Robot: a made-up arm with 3 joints. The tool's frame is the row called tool.
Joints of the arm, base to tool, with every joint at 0 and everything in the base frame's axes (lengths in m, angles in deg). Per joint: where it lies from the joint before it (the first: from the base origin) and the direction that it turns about. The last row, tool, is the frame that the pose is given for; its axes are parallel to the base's.
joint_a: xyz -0.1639 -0.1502 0.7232 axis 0 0 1
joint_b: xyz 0.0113 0.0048 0.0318 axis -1 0 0
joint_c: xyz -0.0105 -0.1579 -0.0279 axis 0 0 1
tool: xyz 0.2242 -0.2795 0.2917
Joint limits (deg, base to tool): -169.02..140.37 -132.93..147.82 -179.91..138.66
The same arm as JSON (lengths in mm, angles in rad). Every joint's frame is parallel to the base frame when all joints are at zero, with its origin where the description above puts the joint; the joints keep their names.
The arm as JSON. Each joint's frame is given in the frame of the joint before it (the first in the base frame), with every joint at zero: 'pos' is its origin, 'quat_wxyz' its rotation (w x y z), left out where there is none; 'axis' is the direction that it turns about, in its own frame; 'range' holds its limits. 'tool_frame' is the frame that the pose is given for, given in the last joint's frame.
{"length_unit": "mm", "angle_unit": "rad", "joints": [{"joint": "joint_a", "pos": [-163.9, -150.2, 723.2], "axis": "+z", "range": [-2.95, 2.4499]}, {"joint": "joint_b", "pos": [11.3, 4.8, 31.8], "axis": "-x", "range": [-2.3201, 2.5799]}, {"joint": "joint_c", "pos": [-10.5, -157.9, -27.9], "axis": "+z", "range": [-3.14, 2.4201]}], "tool_frame": {"pos": [224.2, -279.5, 291.7]}}
